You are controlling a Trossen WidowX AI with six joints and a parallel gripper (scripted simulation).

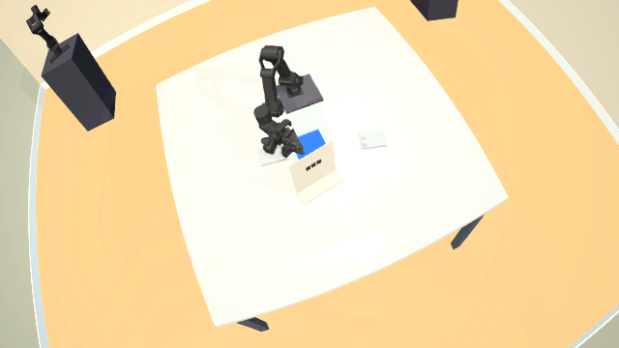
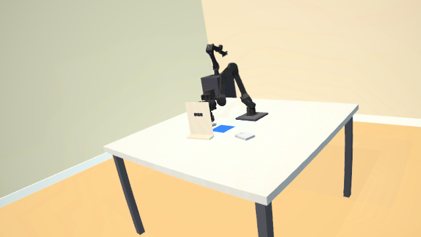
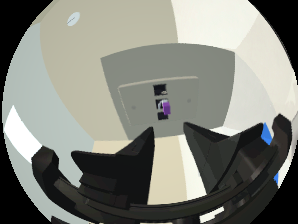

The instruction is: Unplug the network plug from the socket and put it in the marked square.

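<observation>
Now: the purple plug 5 cm ahead of my gripper tip and 1 cm to the left of it. Round my gripper tip: beige upright panel (7 cm ahead, 4 cm below, 2 cm to the left); then blue marked square (14 cm below, 10 cm behind, 4 cm to the left).
</observation>
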